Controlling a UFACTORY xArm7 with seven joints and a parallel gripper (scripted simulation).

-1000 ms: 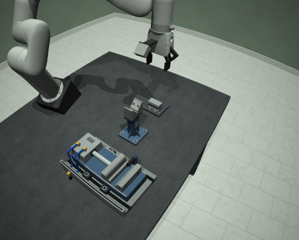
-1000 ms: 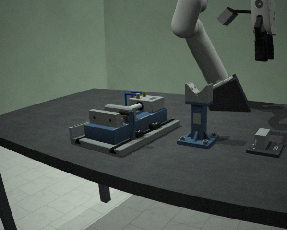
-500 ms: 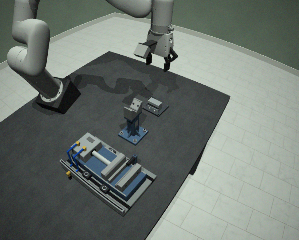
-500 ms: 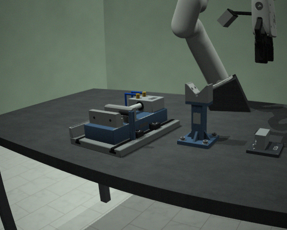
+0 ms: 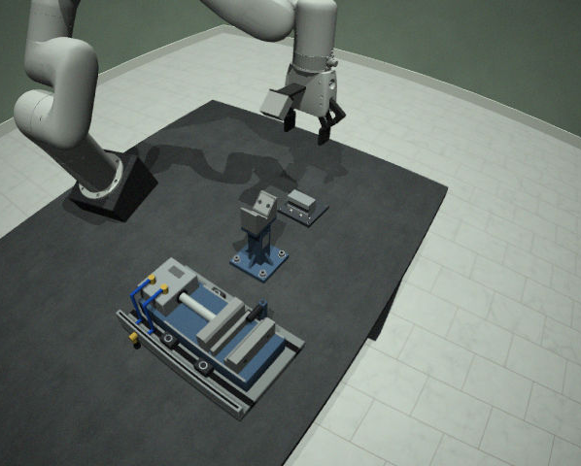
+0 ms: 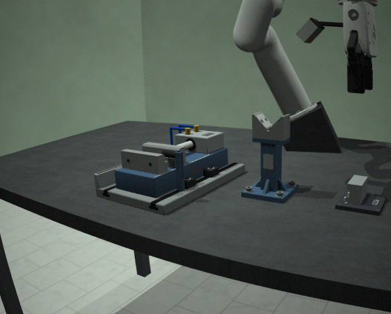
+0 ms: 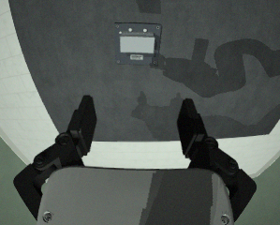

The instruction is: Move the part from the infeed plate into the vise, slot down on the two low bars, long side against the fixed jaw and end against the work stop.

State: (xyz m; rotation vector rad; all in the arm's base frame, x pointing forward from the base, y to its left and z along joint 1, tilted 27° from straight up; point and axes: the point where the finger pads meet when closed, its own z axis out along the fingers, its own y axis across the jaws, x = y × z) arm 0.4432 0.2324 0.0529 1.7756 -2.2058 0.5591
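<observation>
Right now the part is 200 mm below my hand. Round my hand: work stop 360 mm to the right, 140 mm below, 60 mm ahead; infeed plate 220 mm below, 10 mm to the left; blue stand 180 mm to the right, 170 mm below, 20 mm behind.
</observation>
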